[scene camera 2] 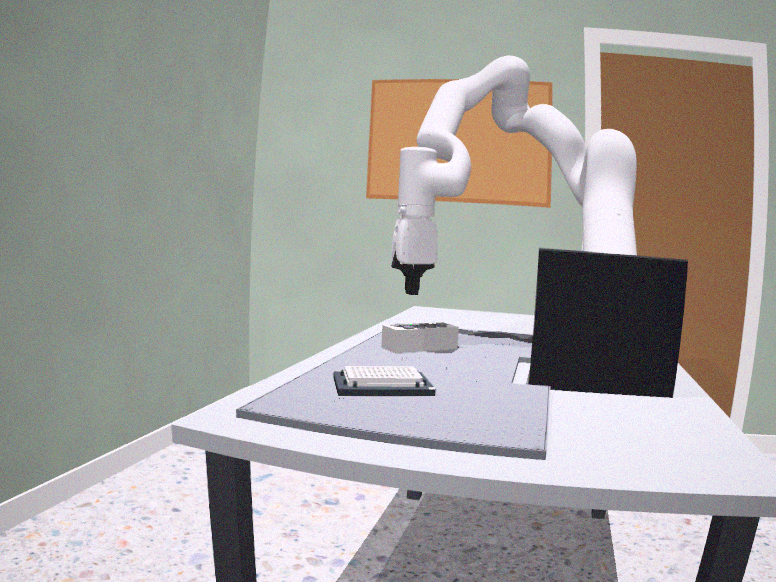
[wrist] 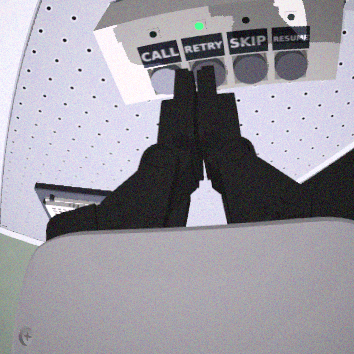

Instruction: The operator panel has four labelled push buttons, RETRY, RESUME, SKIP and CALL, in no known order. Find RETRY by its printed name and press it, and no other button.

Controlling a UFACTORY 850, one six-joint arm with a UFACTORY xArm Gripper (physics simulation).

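Observation:
The operator panel (scene camera 2: 419, 339) (wrist: 325, 60) is a pale grey box on the perforated mat. In the wrist view its labels read, left to right, CALL (wrist: 160, 54), RETRY (wrist: 203, 46), SKIP (wrist: 248, 41) and RESUME (wrist: 291, 38). A round grey button sits below each label. The small lamp (wrist: 199, 26) above RETRY is lit green; the other three are dark. The RETRY button (wrist: 218, 74) is partly hidden by the fingertips. My gripper (scene camera 2: 411, 293) (wrist: 199, 92) is shut and empty, and hangs clearly above the panel in the scene view.
A dark tray with a white perforated block (scene camera 2: 382, 375) (wrist: 62, 206) lies on the grey mat (scene camera 2: 476, 416) (wrist: 65, 135) nearer the scene camera. A black upright board (scene camera 2: 608, 322) stands at the table's right, in front of the arm's base. A dark cable (scene camera 2: 495, 335) runs from the panel.

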